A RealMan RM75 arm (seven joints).
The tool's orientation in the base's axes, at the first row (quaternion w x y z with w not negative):
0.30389, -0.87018, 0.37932, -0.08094
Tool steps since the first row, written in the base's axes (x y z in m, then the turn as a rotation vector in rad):
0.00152, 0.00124, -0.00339, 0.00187, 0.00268, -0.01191
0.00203, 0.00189, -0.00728, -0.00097, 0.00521, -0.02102
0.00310, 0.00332, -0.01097, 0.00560, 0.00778, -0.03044
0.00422, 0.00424, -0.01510, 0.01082, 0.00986, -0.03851
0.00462, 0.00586, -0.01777, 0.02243, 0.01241, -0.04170
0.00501, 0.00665, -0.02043, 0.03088, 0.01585, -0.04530
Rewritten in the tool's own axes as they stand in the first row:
0.00049, 0.00042, 0.00386, 0.00047, 0.00447, 0.01150
0.00073, 0.00206, 0.00748, -0.00249, 0.01025, 0.01894
0.00080, 0.00283, 0.01150, 0.00113, 0.01044, 0.03014
0.00130, 0.00410, 0.01566, 0.00402, 0.01092, 0.03952
0.00067, 0.00458, 0.01871, 0.01062, 0.00436, 0.04758
0.00062, 0.00549, 0.02136, 0.01441, -0.00049, 0.05522

